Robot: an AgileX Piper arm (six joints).
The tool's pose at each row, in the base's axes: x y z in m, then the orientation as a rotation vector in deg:
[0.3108 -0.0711 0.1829 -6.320 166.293 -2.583]
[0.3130 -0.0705 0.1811 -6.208 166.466 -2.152]
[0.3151 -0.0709 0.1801 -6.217 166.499 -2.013]
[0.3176 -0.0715 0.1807 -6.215 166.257 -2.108]
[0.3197 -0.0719 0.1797 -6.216 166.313 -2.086]
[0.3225 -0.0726 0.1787 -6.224 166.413 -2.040]
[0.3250 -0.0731 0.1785 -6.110 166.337 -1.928]
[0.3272 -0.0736 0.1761 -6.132 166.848 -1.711]
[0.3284 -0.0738 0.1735 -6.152 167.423 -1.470]
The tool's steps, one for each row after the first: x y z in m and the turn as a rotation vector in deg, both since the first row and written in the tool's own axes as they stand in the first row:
[-0.0018 0.0005 0.0023 -0.291 0.153 0.113]
[-0.0035 0.0000 0.0037 -0.387 0.181 0.118]
[-0.0060 -0.0008 0.0037 -0.312 -0.057 0.109]
[-0.0078 -0.0013 0.0052 -0.329 -0.002 0.111]
[-0.0102 -0.0022 0.0069 -0.365 0.097 0.110]
[-0.0126 -0.0028 0.0077 -0.429 0.014 0.196]
[-0.0141 -0.0034 0.0105 -0.599 0.517 0.204]
[-0.0147 -0.0036 0.0133 -0.788 1.083 0.216]

